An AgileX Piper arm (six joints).
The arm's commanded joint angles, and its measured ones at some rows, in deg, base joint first. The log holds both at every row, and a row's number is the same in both.
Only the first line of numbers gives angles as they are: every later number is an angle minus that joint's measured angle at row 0.
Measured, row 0: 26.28 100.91 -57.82 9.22 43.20 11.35
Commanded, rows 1 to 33: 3.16 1.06 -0.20 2.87 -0.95 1.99; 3.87 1.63 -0.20 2.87 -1.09 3.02; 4.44 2.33 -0.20 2.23 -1.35 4.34; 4.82 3.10 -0.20 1.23 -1.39 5.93; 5.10 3.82 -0.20 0.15 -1.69 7.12; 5.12 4.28 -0.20 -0.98 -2.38 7.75; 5.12 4.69 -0.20 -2.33 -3.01 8.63; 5.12 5.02 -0.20 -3.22 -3.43 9.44; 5.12 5.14 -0.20 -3.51 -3.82 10.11; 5.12 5.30 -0.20 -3.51 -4.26 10.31; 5.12 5.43 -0.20 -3.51 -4.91 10.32; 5.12 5.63 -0.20 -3.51 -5.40 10.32; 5.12 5.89 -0.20 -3.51 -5.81 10.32; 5.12 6.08 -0.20 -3.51 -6.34 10.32; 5.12 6.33 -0.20 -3.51 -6.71 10.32; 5.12 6.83 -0.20 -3.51 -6.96 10.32; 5.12 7.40 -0.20 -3.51 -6.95 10.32; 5.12 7.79 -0.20 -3.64 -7.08 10.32; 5.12 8.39 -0.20 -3.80 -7.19 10.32; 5.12 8.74 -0.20 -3.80 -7.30 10.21; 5.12 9.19 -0.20 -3.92 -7.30 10.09; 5.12 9.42 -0.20 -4.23 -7.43 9.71; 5.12 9.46 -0.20 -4.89 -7.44 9.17; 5.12 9.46 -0.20 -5.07 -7.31 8.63; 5.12 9.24 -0.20 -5.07 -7.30 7.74; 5.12 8.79 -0.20 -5.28 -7.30 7.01; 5.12 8.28 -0.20 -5.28 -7.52 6.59; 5.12 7.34 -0.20 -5.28 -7.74 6.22; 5.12 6.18 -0.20 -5.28 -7.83 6.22; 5.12 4.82 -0.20 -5.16 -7.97 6.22; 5.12 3.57 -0.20 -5.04 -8.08 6.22; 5.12 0.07 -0.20 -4.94 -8.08 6.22; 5.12 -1.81 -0.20 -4.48 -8.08 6.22
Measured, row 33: 5.09 4.41 -0.10 -4.41 -7.49 6.91
